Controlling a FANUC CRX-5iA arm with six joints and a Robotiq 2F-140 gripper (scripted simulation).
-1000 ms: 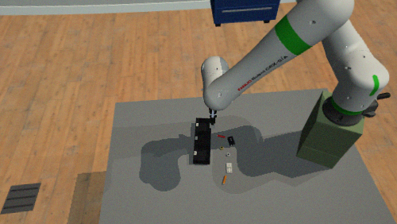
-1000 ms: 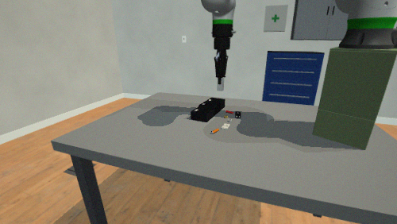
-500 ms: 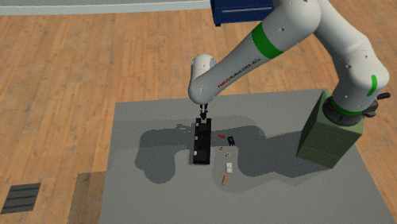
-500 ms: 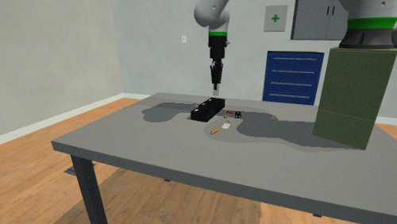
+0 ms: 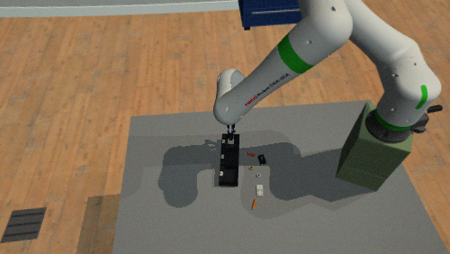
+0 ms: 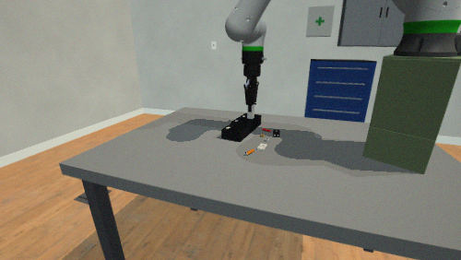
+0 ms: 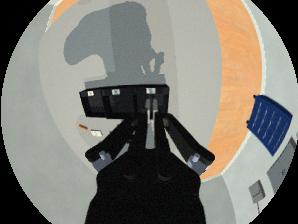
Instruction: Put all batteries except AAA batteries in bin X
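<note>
Right now the bin strip is 80 mm to the left of my hand, 50 mm below it and 30 mm ahead of it. From my hand the other things lie so: tiny round thing (140 mm to the left, 70 mm below, 60 mm behind); thin red battery (80 mm behind, 70 mm to the left, 60 mm below); black block battery (120 mm to the left, 120 mm behind, 60 mm below).
</note>
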